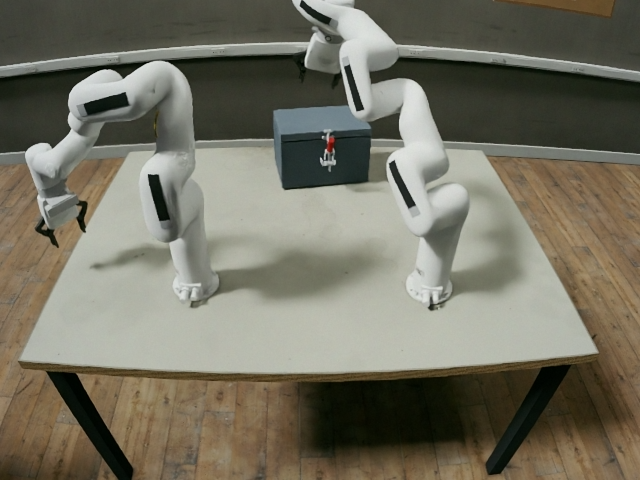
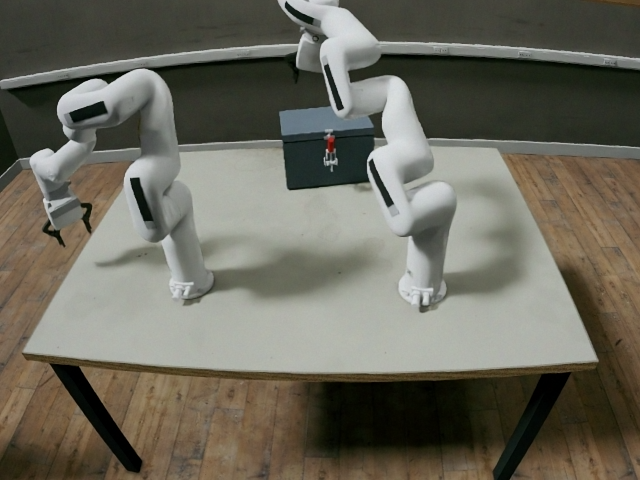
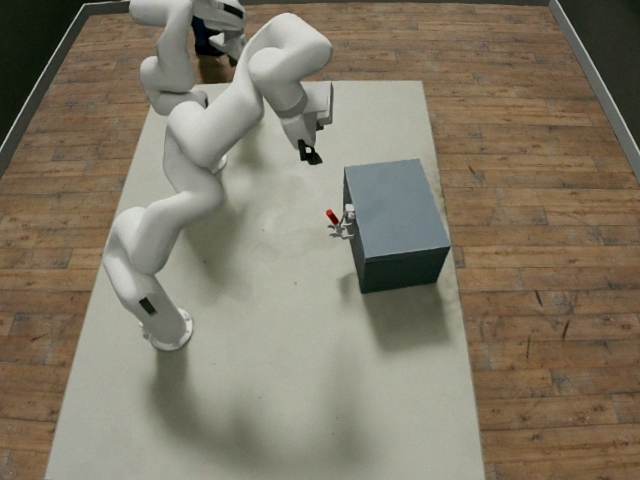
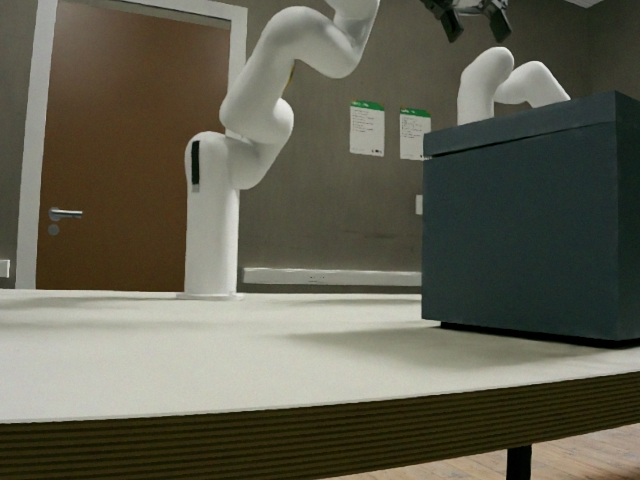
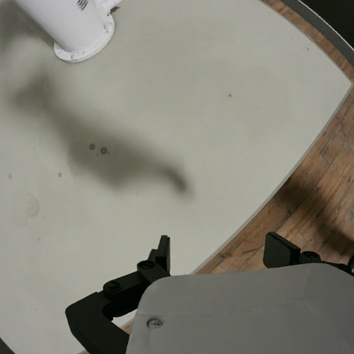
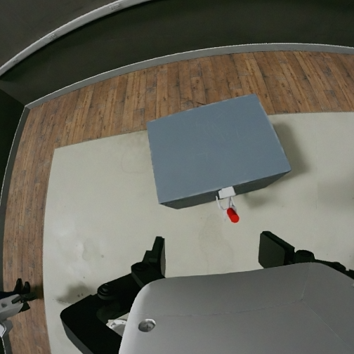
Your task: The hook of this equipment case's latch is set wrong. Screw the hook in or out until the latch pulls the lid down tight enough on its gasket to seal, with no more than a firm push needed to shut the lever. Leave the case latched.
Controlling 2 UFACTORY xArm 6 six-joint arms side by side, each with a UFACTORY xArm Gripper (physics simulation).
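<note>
The blue-grey case stands with its lid down; a thin dark line shows under the lid. The latch's red lever handle points up and stands out from the front. The hook reaches up towards the white catch on the lid; whether it bears on it is too small to tell. My right gripper is open, high above the case's level, apart from the latch. My left gripper is open and empty, far from the case.
The case stands near the far edge of the pale table. My right arm reaches high over the table. My left arm is bent out over the table's left edge. A person's dark legs show behind the arms.
</note>
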